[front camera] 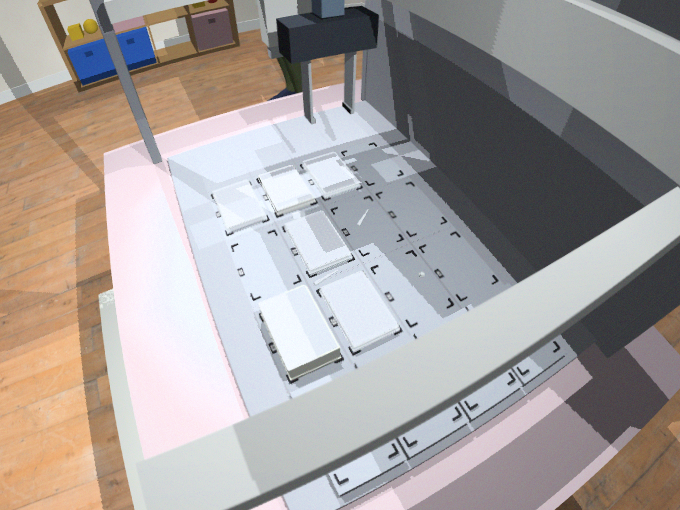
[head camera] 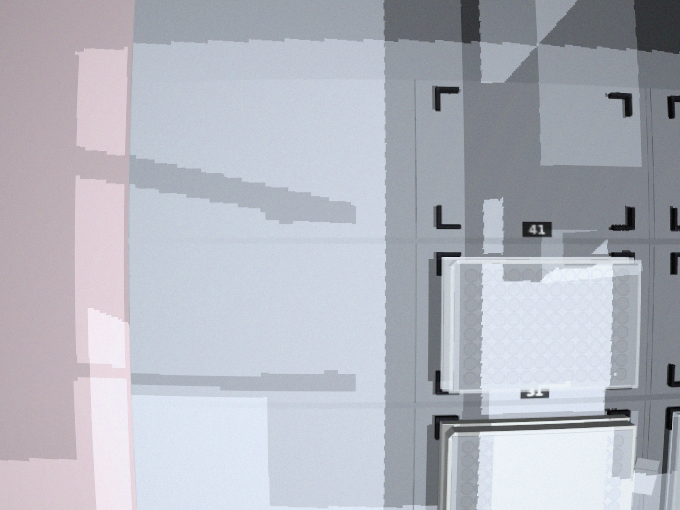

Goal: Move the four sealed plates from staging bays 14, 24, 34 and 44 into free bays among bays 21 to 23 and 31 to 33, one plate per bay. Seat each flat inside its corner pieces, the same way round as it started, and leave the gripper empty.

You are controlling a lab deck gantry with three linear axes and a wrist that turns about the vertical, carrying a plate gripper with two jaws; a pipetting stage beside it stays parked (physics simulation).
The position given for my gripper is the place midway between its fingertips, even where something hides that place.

In view: my gripper (front camera: pixel 329 114), a tall box (front camera: pixel 301 336) and a bay 31 (head camera: pixel 428 286).
The head camera view does not show the tall box: it is out of frame.
